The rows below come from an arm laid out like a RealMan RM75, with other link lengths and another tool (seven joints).
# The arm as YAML. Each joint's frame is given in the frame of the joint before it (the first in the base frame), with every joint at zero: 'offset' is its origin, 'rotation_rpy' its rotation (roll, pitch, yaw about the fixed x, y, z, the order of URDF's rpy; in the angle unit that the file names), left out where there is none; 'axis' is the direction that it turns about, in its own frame. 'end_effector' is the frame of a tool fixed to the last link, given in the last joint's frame.
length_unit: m
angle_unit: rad
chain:
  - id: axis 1
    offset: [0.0, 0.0, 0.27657]
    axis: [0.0, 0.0, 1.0]
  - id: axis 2
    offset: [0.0, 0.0, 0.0]
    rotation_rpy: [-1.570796, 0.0, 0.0]
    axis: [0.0, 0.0, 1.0]
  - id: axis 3
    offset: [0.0, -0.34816, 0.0]
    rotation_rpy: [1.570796, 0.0, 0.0]
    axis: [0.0, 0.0, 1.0]
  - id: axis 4
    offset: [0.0, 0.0, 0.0]
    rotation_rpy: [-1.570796, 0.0, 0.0]
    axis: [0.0, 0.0, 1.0]
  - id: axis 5
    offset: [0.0, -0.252, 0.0]
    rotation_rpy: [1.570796, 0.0, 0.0]
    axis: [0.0, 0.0, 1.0]
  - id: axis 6
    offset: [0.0, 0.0, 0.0]
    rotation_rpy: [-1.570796, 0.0, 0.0]
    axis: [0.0, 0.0, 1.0]
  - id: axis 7
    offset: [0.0, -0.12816, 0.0]
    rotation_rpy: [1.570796, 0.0, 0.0]
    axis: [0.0, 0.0, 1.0]
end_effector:
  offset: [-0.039, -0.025, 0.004]
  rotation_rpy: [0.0, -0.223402, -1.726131]
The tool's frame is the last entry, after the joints.
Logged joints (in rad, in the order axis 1, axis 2, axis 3, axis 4, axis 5, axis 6, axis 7), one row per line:
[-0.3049, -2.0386, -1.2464, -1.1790, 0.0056, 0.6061, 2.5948]
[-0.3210, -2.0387, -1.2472, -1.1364, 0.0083, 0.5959, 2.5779]
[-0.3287, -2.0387, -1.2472, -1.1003, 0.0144, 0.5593, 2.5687]
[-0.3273, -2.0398, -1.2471, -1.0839, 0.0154, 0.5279, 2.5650]
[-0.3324, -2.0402, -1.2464, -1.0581, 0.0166, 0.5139, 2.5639]
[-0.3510, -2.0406, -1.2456, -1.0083, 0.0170, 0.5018, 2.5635]
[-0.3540, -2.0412, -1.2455, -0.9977, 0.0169, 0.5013, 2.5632]
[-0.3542, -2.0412, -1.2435, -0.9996, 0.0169, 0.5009, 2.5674]
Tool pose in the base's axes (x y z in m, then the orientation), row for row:
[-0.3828, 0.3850, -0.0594, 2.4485, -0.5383, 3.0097]
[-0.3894, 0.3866, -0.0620, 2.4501, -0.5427, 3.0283]
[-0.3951, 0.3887, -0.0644, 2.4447, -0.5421, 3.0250]
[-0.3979, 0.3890, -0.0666, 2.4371, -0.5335, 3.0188]
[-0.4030, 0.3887, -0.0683, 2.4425, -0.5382, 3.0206]
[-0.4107, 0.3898, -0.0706, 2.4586, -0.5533, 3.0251]
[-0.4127, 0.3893, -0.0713, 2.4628, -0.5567, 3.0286]
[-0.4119, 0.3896, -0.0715, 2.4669, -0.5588, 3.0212]
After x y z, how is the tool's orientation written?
As angles about the fixed x, y, z axes (roll, pitch, yaw), in radians.
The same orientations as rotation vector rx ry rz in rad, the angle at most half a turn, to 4 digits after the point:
[-0.4128, -2.4753, -0.9452]
[-0.3900, -2.4713, -0.9345]
[-0.3958, -2.4699, -0.9428]
[-0.4033, -2.4754, -0.9574]
[-0.4008, -2.4729, -0.9485]
[-0.3947, -2.4643, -0.9221]
[-0.3899, -2.4625, -0.9144]
[-0.3986, -2.4621, -0.9117]

